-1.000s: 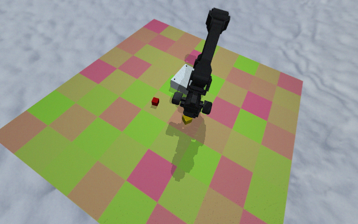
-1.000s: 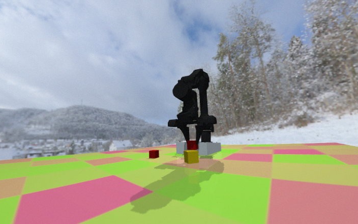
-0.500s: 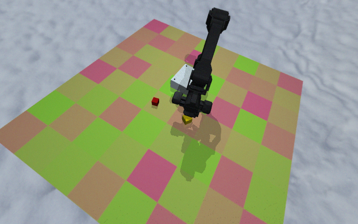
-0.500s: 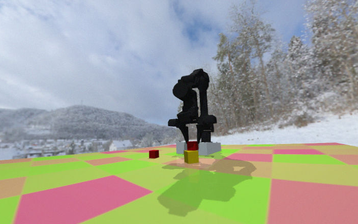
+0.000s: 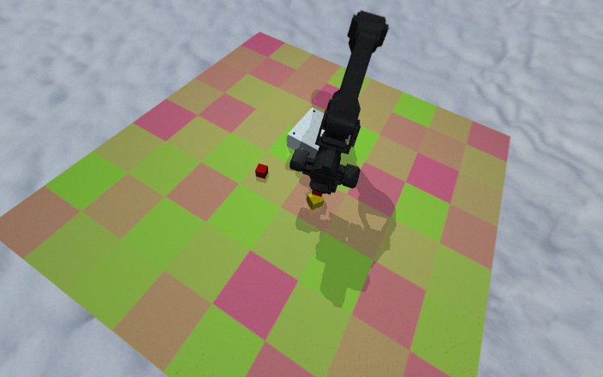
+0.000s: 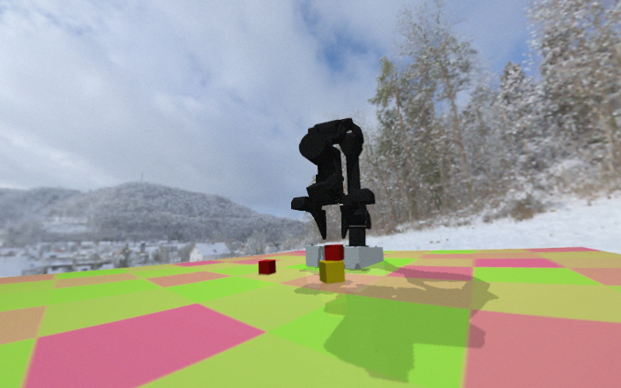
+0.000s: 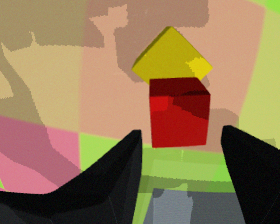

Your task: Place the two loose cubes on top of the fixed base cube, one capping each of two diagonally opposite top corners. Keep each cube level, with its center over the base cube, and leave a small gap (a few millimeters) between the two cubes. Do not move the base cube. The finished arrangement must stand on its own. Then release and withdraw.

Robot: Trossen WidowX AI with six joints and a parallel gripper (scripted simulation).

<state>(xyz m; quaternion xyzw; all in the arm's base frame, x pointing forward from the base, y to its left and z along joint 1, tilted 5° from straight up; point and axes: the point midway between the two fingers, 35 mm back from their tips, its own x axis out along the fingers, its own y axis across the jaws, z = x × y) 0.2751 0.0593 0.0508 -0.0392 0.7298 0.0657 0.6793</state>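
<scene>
Now: the dark red cube 3 cm below my gripper tip. Also, from my gripper tip: yellow base cube: 6 cm below, 2 cm ahead.
</scene>
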